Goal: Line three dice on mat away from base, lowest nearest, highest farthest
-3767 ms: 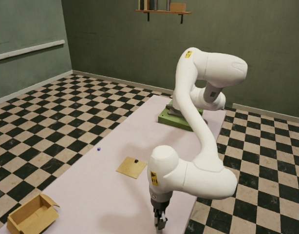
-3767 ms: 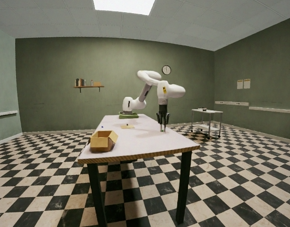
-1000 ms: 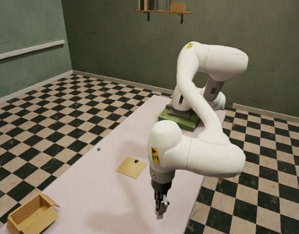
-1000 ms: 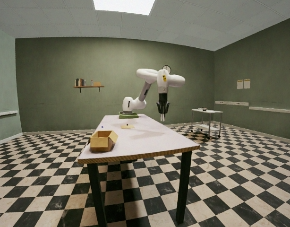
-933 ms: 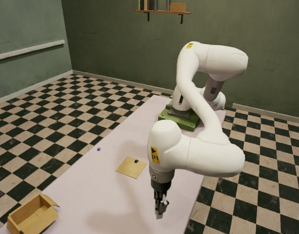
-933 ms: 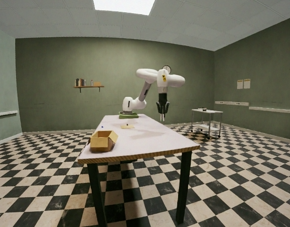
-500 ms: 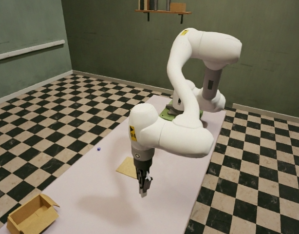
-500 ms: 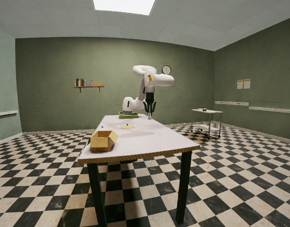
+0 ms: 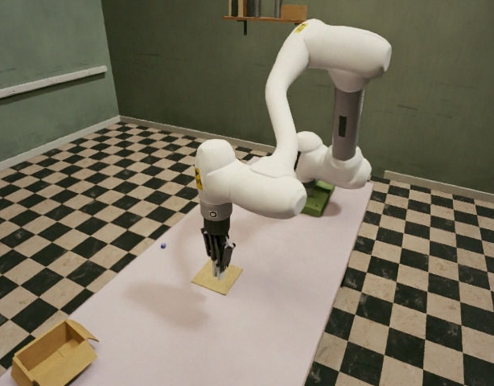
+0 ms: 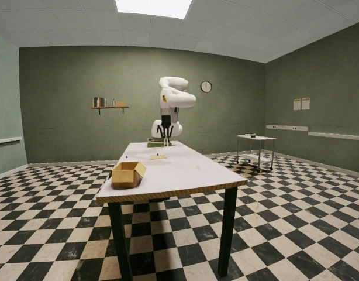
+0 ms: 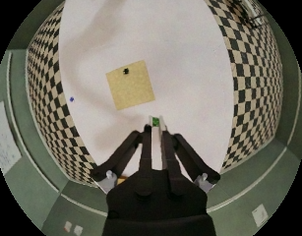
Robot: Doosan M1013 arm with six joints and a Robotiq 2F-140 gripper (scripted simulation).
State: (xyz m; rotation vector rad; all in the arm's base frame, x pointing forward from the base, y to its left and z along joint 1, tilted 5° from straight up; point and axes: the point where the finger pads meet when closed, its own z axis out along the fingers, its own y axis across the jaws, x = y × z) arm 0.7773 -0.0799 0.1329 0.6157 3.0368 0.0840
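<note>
Right now the yellow mat is 140 mm below my hand, 100 mm behind it and 60 mm to the right of it. Round my hand: green die (30 mm below); black die (150 mm behind, 130 mm below, 50 mm to the right); blue die (320 mm to the right, 160 mm behind, 130 mm below).
</note>
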